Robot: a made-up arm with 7 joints.
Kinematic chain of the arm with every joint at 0, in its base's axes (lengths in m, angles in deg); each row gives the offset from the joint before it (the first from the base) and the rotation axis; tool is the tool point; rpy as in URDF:
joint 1: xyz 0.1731 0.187 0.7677 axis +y
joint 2: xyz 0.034 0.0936 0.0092 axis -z
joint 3: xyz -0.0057 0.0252 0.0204 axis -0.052 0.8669 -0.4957
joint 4: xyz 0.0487 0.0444 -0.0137 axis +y
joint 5: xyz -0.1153 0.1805 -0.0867 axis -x
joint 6: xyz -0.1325 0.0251 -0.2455 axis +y
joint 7: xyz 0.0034 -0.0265 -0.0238 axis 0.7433 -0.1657 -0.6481
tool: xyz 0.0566 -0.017 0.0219 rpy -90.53 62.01 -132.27
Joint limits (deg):
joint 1: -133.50..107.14
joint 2: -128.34..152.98
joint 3: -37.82..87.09
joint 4: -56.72..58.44
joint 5: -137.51..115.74
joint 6: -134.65..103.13
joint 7: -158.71..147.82
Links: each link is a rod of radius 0.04 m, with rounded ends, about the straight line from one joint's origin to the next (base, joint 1, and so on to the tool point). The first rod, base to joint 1, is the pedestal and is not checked.
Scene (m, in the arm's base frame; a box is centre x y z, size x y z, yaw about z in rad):
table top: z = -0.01
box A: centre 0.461 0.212 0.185 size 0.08 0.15 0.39 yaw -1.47
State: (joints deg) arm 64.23 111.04 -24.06 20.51 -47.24 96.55 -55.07
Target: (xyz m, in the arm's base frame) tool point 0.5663 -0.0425 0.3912
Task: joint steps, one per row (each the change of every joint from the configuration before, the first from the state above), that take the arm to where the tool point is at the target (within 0.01 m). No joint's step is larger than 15 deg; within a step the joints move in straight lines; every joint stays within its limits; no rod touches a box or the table.
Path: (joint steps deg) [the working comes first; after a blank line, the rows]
Joints at the target: 39.79 152.79 -2.86 30.39 -60.42 94.35 -57.49
Straight joint move there: touches box A.

1: 8.73 13.98 -1.48 -8.44 -6.13 2.19 -0.14
2: 8.72 13.98 -1.47 -8.43 -6.14 2.20 -0.15
3: 8.73 13.98 -1.48 -8.44 -6.13 2.19 -0.14
4: -12.66 -0.05 6.41 8.80 1.30 -2.19 -0.50
5: -12.65 -0.04 6.40 8.79 1.31 -2.20 -0.50
6: -12.66 -0.05 6.41 8.80 1.30 -2.19 -0.49
7: -12.65 -0.05 6.41 8.80 1.31 -2.20 -0.50

